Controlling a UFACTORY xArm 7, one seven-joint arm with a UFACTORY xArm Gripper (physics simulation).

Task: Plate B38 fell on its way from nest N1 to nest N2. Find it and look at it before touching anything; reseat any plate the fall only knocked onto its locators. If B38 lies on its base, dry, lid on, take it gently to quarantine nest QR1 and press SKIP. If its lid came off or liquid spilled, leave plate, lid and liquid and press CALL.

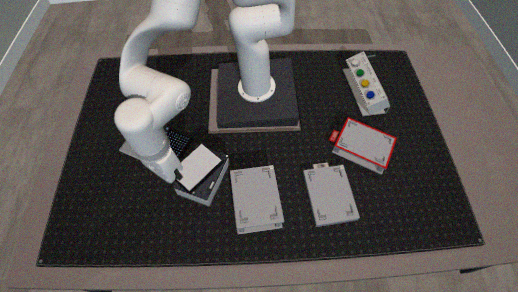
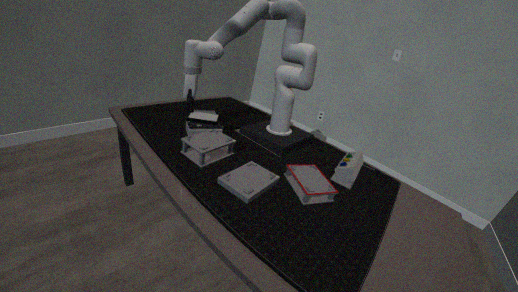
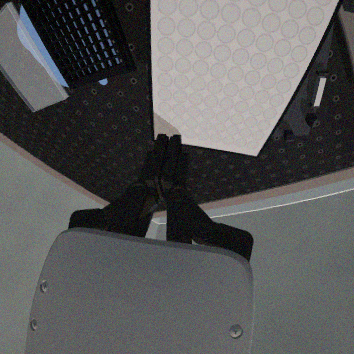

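Pixels of known places: gripper, between the fingertips: [image 1: 171, 177] [image 2: 190, 111] [image 3: 171, 147]; arm's base, origin of its link: [image 1: 256, 87] [image 2: 278, 130].
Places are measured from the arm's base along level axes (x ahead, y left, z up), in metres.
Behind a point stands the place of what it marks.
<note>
My gripper [image 1: 178, 175] {x 0.338, y -0.254, z 0.048 m} [image 2: 190, 108] {x 0.338, y -0.254, z 0.048 m} [image 3: 171, 147] {x 0.338, y -0.254, z 0.048 m} is shut with nothing between its fingertips, which are at a corner of a white-topped plate [image 1: 200, 166] {x 0.312, y -0.177, z 0.048 m} [image 2: 204, 116] {x 0.310, y -0.184, z 0.047 m} [image 3: 225, 75] {x 0.315, y -0.194, z 0.048 m}; contact is unclear. That plate sits skewed over a dark-topped block [image 1: 216, 181] {x 0.348, y -0.137, z 0.024 m} and looks tilted. A black well plate [image 1: 177, 141] {x 0.185, y -0.259, z -0.016 m} [image 3: 80, 40] {x 0.223, y -0.287, z -0.021 m} lies on the mat beside it, its wells uncovered and showing blue. A clear lid [image 3: 30, 70] {x 0.176, y -0.376, z -0.027 m} lies off it, at its edge. Blue liquid [image 3: 30, 32] {x 0.160, y -0.328, z -0.028 m} shows between them, with a blue drop [image 3: 103, 81] {x 0.264, y -0.313, z -0.028 m} near the plate's corner. No plate label is readable.
A raised grey nest [image 1: 256, 195] {x 0.398, y -0.033, z 0.027 m} [image 2: 207, 140] {x 0.407, y -0.030, z 0.027 m}, a low grey nest [image 1: 331, 195] {x 0.401, y 0.175, z -0.008 m} [image 2: 248, 181] {x 0.415, y 0.186, z -0.008 m} and a red-edged nest [image 1: 367, 142] {x 0.250, y 0.315, z 0.010 m} [image 2: 312, 179] {x 0.253, y 0.318, z 0.010 m} hold no plates. A button box [image 1: 377, 102] {x 0.119, y 0.377, z 0.036 m} [image 2: 350, 172] {x 0.118, y 0.405, z 0.034 m} with white, green, yellow and blue buttons stands at the right.
</note>
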